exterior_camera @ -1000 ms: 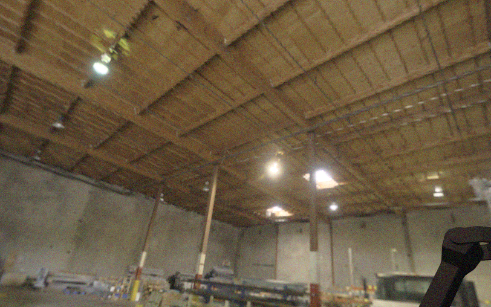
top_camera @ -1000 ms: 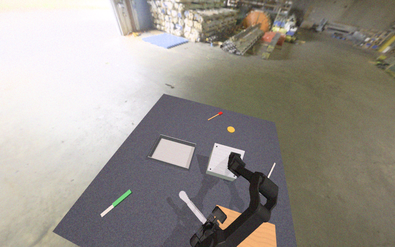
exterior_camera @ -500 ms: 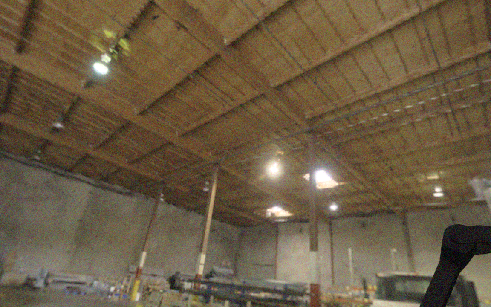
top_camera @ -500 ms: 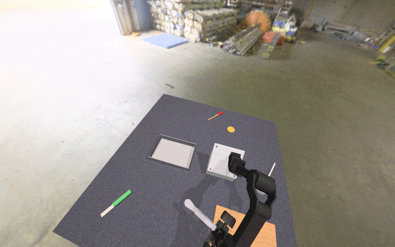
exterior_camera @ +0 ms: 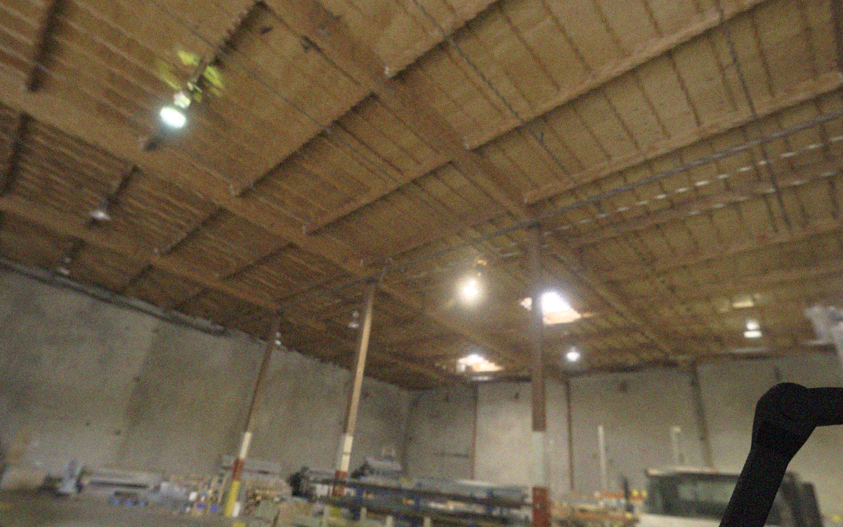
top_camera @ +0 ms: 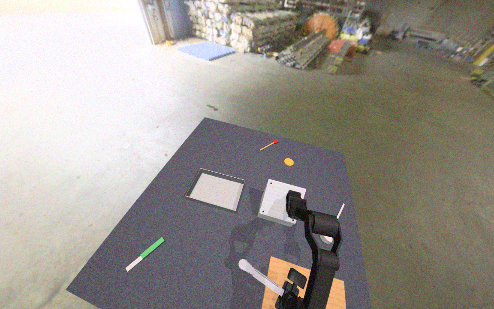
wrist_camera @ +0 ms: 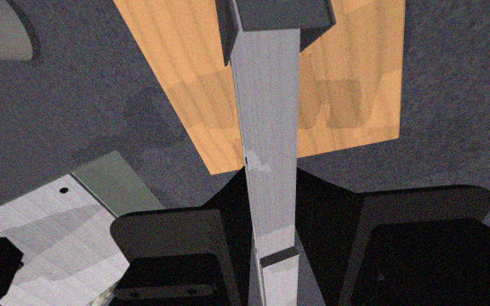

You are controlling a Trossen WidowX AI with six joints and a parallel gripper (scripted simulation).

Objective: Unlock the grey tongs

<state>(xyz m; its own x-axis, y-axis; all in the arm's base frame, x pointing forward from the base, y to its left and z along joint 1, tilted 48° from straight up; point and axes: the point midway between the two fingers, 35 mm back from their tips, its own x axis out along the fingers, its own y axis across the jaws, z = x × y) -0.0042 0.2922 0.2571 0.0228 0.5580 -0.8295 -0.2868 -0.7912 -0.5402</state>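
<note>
My gripper tip is 130 mm past the wooden board, 100 mm above it and 10 mm to the right of it. From my gripper tip the other things lie so: roasting tin (430 mm ahead, 370 mm to the right, 80 mm below).
</note>
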